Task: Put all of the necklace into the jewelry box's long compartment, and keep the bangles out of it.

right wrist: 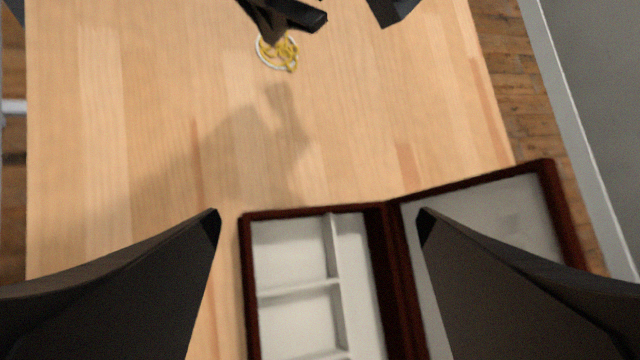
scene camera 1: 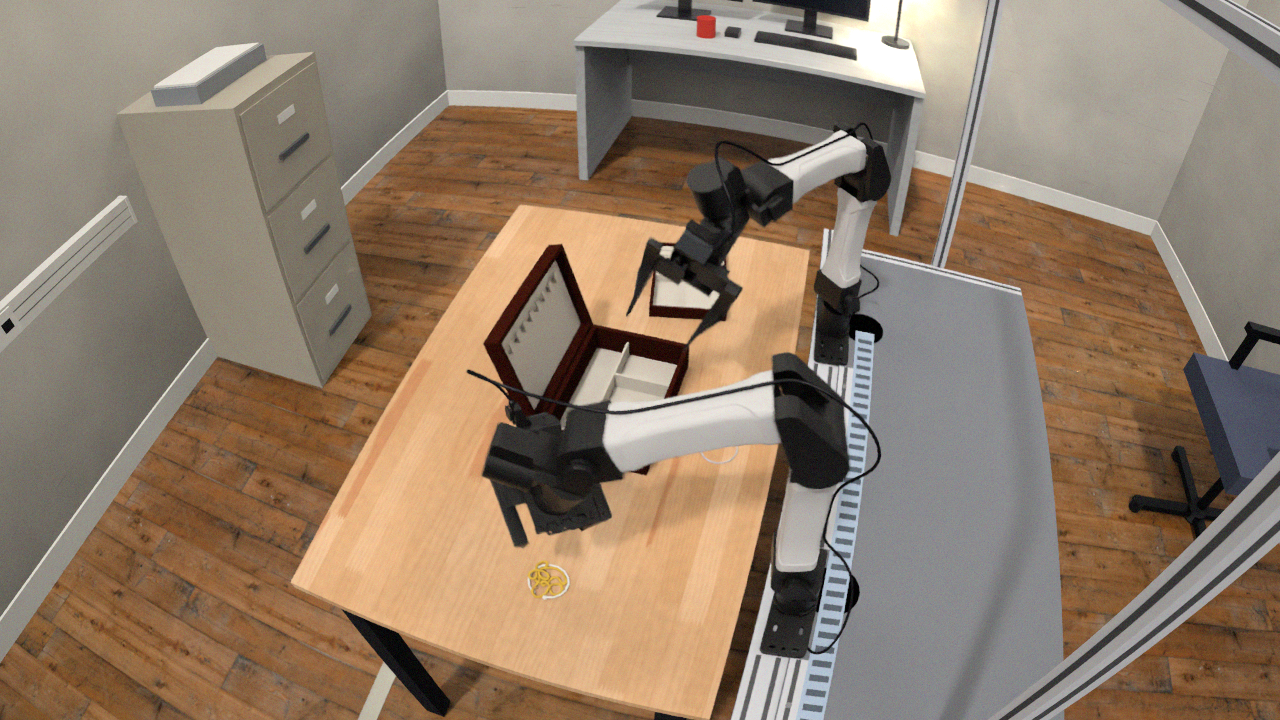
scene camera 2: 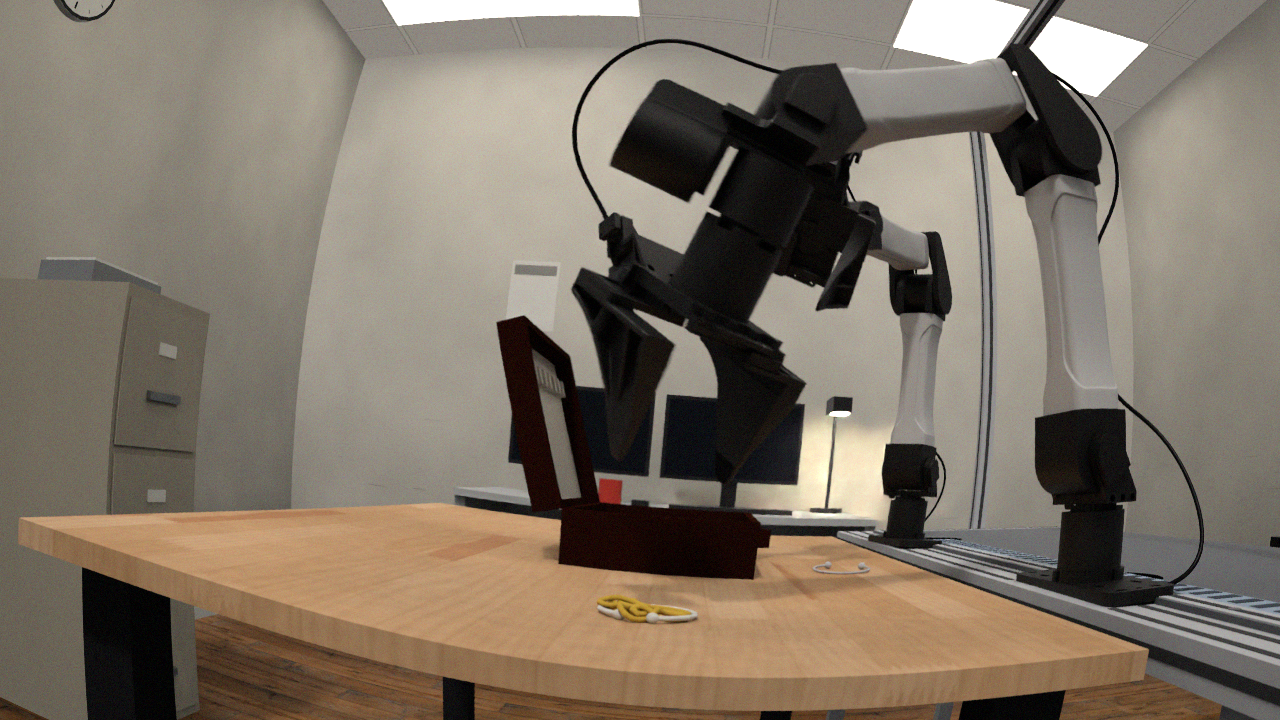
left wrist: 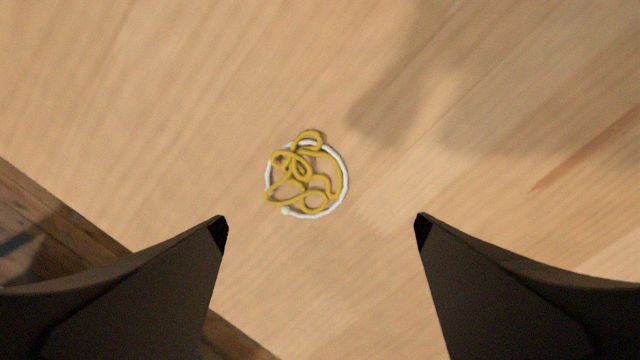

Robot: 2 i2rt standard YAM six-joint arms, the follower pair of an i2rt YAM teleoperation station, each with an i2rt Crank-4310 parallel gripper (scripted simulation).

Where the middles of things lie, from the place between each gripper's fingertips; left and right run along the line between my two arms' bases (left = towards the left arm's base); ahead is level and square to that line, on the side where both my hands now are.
Now: the white bangle [left wrist: 284, 209] 1 cm ahead of my left hand [scene camera 2: 671, 471], 3 cm to the left of it and 10 cm below it. Also, from my left hand: separate tray [scene camera 1: 663, 292] (5 cm behind, 70 cm to the right, 10 cm below); then jewelry box [scene camera 2: 675, 543] (3 cm ahead, 35 cm to the right, 1 cm above).
Right now the jewelry box is 170 mm below my right hand, 120 mm ahead of it and 100 mm to the right of it. Round my right hand: separate tray (450 mm to the right, 270 mm below, 30 mm ahead); then white bangle (280 mm to the left, 280 mm below, 100 mm ahead).
